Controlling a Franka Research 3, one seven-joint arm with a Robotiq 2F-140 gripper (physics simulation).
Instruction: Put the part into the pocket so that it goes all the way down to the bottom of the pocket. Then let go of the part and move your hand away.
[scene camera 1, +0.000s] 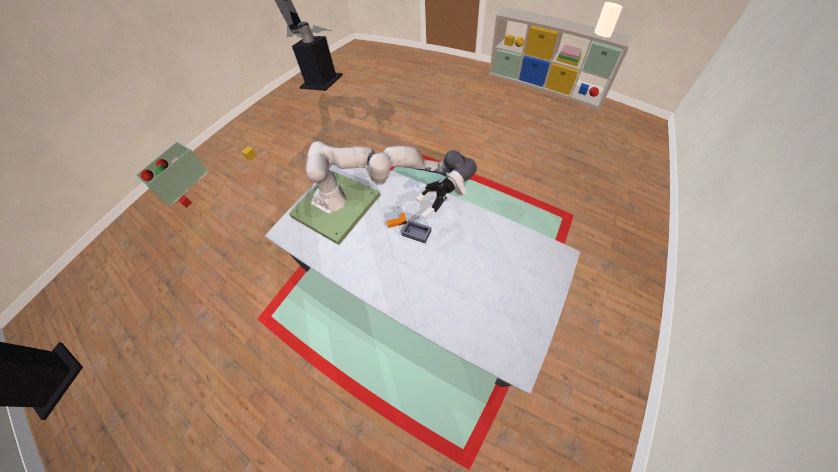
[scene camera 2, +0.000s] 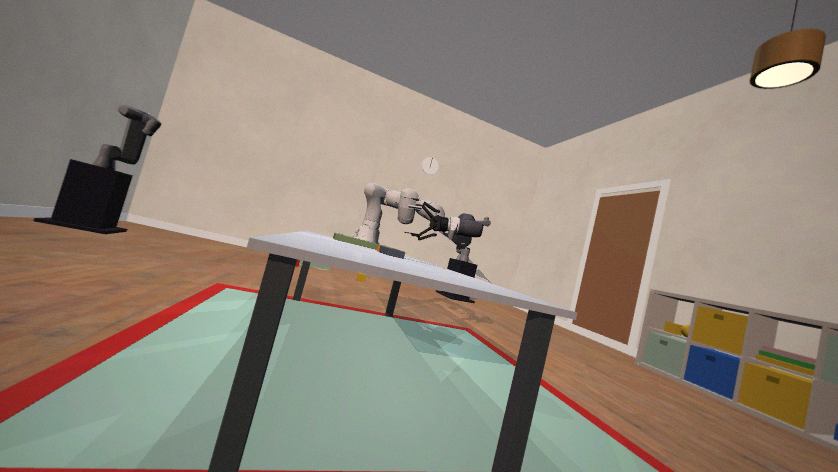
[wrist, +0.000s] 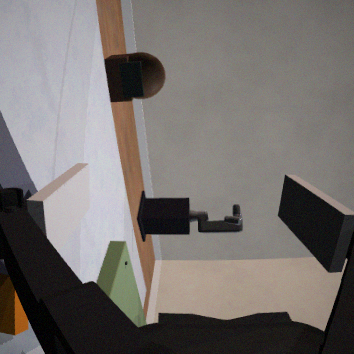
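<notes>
The orange part (scene camera 1: 395, 221) (scene camera 2: 378, 249) (wrist: 12, 310) lies on the table beside the dark grey block with the pocket (scene camera 1: 415, 236) (scene camera 2: 391, 252) (wrist: 10, 160). The pocket opens upward and shows no part in it. In the wrist view the part and the block are partly cut off at the left edge. My gripper (scene camera 1: 423, 205) (scene camera 2: 411, 220) (wrist: 187, 190) is open with nothing between its fingers. It is tilted sideways above the table, near the far edge, higher than the part and the block and apart from both.
The arm stands on a green base plate (scene camera 1: 357, 205) (scene camera 2: 347, 238) (wrist: 120, 285) at one end of the white table (scene camera 1: 480, 281) (scene camera 2: 328, 257) (wrist: 40, 65). A shelf unit (scene camera 1: 494, 43) and a second arm on a black pedestal (scene camera 1: 315, 61) stand away from the table.
</notes>
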